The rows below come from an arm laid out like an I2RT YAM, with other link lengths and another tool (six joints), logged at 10 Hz.
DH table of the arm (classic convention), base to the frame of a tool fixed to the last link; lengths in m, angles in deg. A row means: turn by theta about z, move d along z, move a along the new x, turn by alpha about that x. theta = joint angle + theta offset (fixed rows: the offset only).
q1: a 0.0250, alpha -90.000, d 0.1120, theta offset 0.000
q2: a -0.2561, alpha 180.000, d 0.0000, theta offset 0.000
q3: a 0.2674, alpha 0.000, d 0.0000, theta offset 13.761
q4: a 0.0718, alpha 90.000, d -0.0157, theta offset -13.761
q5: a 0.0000, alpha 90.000, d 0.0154, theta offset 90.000
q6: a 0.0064, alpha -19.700, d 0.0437, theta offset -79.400
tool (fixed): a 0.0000, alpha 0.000, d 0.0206, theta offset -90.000
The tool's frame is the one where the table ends.
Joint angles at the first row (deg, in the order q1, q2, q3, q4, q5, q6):
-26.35 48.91 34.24 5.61 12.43 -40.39
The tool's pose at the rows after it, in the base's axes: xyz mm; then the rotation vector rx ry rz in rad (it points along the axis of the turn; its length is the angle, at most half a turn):
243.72 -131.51 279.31 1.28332 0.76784 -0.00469
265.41 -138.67 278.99 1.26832 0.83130 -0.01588
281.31 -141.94 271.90 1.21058 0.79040 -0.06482
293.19 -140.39 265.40 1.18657 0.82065 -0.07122
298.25 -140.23 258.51 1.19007 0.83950 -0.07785
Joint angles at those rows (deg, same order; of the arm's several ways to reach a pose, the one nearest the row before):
-27.72 55.47 36.72 12.67 14.59 -39.89
-27.29 61.77 40.74 12.98 13.49 -41.84
-25.87 66.68 40.25 21.86 17.21 -45.05
-24.72 69.76 40.92 23.95 17.40 -46.66
-24.28 71.40 40.99 24.51 17.66 -46.87

